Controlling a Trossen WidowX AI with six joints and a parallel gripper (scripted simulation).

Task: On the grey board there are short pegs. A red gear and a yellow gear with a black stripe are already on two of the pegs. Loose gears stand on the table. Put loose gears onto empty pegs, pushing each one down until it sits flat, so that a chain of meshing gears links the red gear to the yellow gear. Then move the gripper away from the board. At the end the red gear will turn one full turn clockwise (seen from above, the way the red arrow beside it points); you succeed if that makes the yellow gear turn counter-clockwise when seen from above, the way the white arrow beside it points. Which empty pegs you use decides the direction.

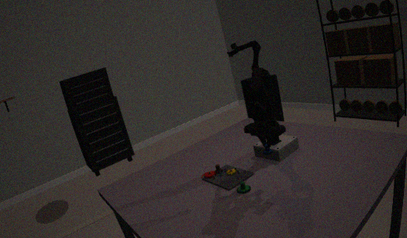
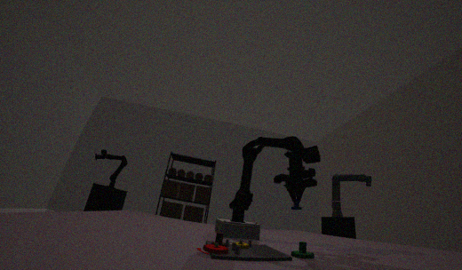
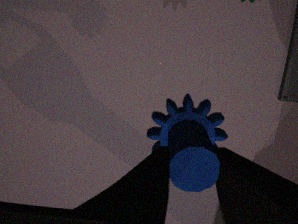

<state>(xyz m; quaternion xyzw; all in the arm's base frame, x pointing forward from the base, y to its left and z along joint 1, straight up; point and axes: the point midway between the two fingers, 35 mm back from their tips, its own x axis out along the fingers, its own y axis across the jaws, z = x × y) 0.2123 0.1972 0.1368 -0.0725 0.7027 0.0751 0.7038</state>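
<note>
Now: gripper tip 220 mm to the left of the yellow gear, 150 mm above it and 80 mm short of it. Also, from my gripper tip: green gear (150 mm below, 140 mm ahead, 50 mm to the right); blue gear (10 mm below); red gear (300 mm to the right, 160 mm ahead, 150 mm below).
</note>
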